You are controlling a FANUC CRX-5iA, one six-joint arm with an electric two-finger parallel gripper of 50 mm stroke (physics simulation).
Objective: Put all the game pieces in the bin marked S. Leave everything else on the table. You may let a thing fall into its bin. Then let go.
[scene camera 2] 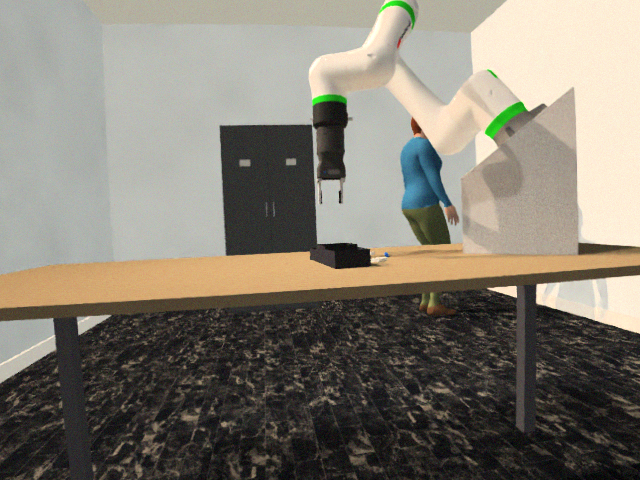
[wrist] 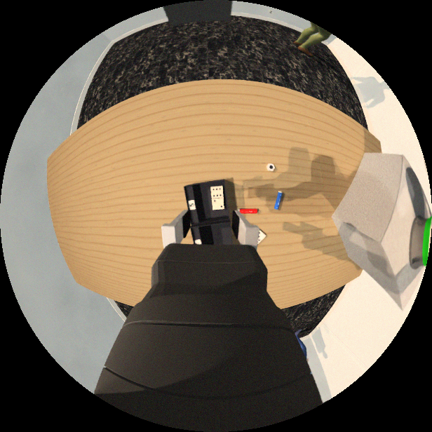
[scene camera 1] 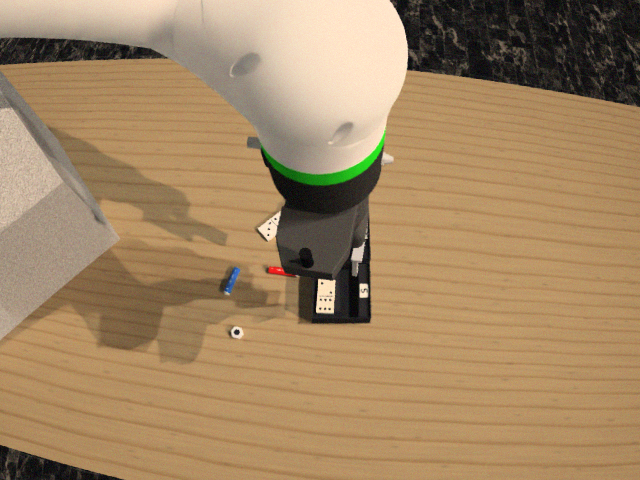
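Pixels of known places: gripper, between the fingertips: [scene camera 2: 330, 203]; arm's base, origin of its link: [scene camera 2: 523, 140].
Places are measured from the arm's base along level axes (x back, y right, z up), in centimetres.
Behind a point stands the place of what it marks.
A white domino with black dots [scene camera 1: 325, 297] @[x -56.0, y 3.5, z -30.1 cm] [wrist: 217, 198] lies flat in the bin marked S [scene camera 1: 341, 319] @[x -58.8, y 6.7, z -29.0 cm] [wrist: 205, 183], the end compartment of a black tray. A second domino [scene camera 1: 267, 228] @[x -45.5, y -6.4, z -30.9 cm] [wrist: 261, 236] lies on the table beside the tray; in scene camera 1 the arm partly covers it, and in the wrist view the gripper hides part of it. My gripper [scene camera 2: 330, 197] @[x -56.8, y 3.0, z -16.1 cm] [wrist: 210, 218] is open and empty, well above the tray, with its fingers spread on either side of the tray in the wrist view.
A small red cylinder [scene camera 1: 277, 270] @[x -48.3, y 0.2, z -30.6 cm] [wrist: 249, 211] lies beside the tray. A blue cylinder [scene camera 1: 232, 280] @[x -41.8, y 2.8, z -30.6 cm] [wrist: 278, 200] and a white hex nut [scene camera 1: 236, 332] @[x -43.9, y 10.5, z -30.7 cm] [wrist: 270, 167] lie farther toward the grey robot pedestal [scene camera 1: 51, 242] @[x -15.6, y 4.4, z -19.9 cm] [scene camera 2: 522, 196] @[x -9.1, y -11.7, z -16.6 cm] [wrist: 372, 195]. A person [scene camera 2: 423, 175] stands behind the table.
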